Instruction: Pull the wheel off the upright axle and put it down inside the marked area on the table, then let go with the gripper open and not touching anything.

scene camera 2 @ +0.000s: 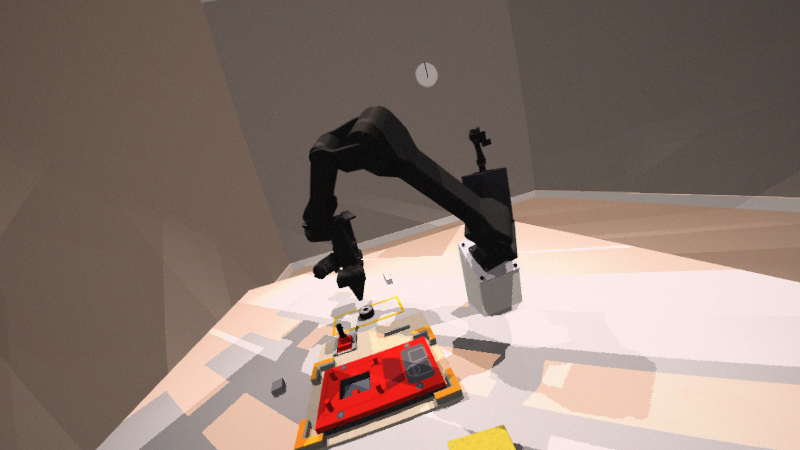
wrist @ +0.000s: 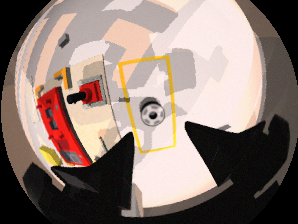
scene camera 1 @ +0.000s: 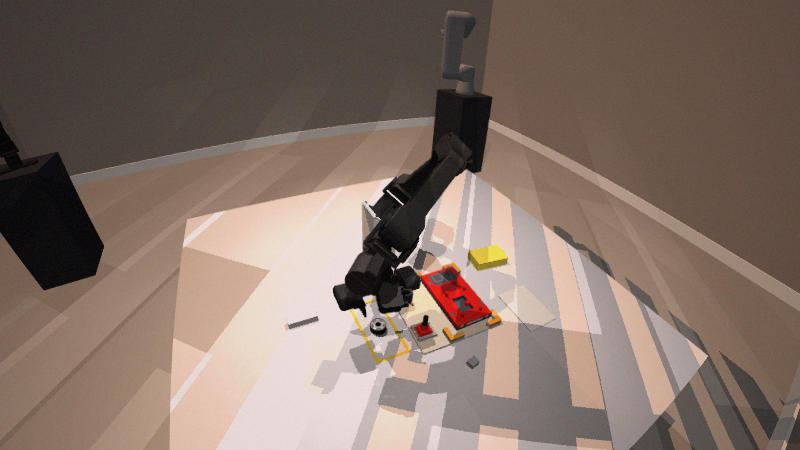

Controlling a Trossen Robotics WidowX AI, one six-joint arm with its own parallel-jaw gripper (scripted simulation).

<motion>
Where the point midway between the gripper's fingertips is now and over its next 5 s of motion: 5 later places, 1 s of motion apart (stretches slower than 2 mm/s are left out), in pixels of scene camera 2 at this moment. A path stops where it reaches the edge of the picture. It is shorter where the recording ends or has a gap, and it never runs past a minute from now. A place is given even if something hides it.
My gripper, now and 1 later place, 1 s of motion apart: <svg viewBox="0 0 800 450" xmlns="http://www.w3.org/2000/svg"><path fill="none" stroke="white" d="M360 294L387 272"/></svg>
</motion>
